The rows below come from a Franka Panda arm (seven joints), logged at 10 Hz.
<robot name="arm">
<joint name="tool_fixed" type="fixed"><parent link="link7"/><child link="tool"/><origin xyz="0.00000 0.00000 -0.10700" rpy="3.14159 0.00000 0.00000"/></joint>
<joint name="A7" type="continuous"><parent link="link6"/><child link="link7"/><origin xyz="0.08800 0.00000 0.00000" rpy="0.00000 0.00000 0.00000"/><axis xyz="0 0 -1"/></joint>
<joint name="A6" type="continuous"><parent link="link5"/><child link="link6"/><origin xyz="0.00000 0.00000 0.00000" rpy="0.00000 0.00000 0.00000"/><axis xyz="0 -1 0"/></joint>
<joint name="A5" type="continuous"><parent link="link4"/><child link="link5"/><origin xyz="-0.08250 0.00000 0.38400" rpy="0.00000 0.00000 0.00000"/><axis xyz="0 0 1"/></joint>
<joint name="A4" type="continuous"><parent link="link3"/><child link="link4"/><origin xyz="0.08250 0.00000 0.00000" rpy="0.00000 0.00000 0.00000"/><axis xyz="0 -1 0"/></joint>
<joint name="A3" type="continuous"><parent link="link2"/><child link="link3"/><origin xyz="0.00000 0.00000 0.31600" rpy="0.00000 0.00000 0.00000"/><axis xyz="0 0 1"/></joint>
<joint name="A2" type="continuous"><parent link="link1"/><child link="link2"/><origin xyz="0.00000 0.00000 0.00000" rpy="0.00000 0.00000 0.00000"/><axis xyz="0 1 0"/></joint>
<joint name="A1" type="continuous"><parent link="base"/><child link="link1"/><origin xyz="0.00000 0.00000 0.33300" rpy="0.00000 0.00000 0.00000"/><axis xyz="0 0 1"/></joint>
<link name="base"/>
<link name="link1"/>
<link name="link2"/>
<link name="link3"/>
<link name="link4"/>
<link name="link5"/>
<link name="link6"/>
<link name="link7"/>
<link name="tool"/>
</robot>
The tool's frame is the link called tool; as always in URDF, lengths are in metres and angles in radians. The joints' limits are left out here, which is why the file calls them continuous.
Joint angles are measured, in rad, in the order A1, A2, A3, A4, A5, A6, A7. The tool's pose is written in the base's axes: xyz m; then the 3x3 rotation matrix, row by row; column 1 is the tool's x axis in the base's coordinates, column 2 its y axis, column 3 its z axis. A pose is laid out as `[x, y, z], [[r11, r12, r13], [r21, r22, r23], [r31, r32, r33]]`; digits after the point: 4 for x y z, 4 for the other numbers.
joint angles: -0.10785, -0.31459, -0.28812, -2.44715, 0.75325, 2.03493, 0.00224
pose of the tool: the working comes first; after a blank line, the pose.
Where each joint sits with the arm in this pose, in the base's axes (m; each line is computed from the numbers above, not from the rounded line before):
A1: 0.0000 0.0000 0.3330
A2: 0.0000 0.0000 0.3330
A3: -0.0972 0.0105 0.6335
A4: -0.0250 -0.0209 0.6580
A5: 0.3203 -0.1466 0.5193
A6: 0.3203 -0.1466 0.5193
A7: 0.3867 -0.2005 0.4984
the tool: 0.4160 -0.1340 0.4199

[0.4160, -0.1340, 0.4199], [[0.7529, -0.5986, 0.2736], [-0.6133, -0.4873, 0.6216], [-0.2388, -0.6358, -0.7340]]
